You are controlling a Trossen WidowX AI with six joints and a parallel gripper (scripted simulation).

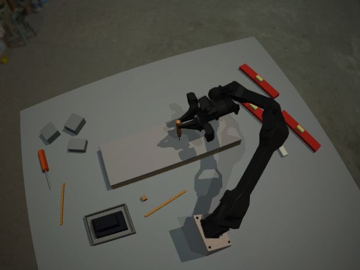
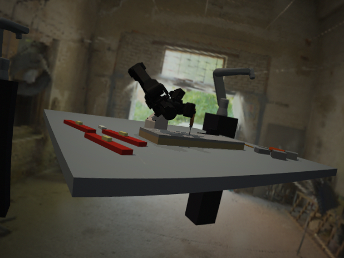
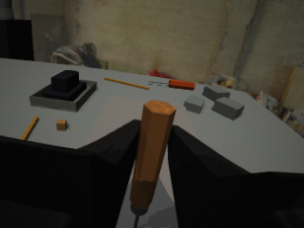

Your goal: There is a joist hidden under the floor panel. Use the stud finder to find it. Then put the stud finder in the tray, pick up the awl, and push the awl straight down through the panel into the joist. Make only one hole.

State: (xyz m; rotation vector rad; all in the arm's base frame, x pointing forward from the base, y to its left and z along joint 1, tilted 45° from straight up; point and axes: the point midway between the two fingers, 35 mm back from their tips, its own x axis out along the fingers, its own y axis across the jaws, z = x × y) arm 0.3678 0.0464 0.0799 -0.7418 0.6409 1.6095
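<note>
Right now my gripper tip is 60 mm above the awl. The rest, counted from my gripper tip: stud finder 260 mm behind, 330 mm to the left, 100 mm below; grey tray 260 mm behind, 320 mm to the left, 130 mm below; small cube 180 mm behind, 170 mm to the left, 140 mm below.
</note>
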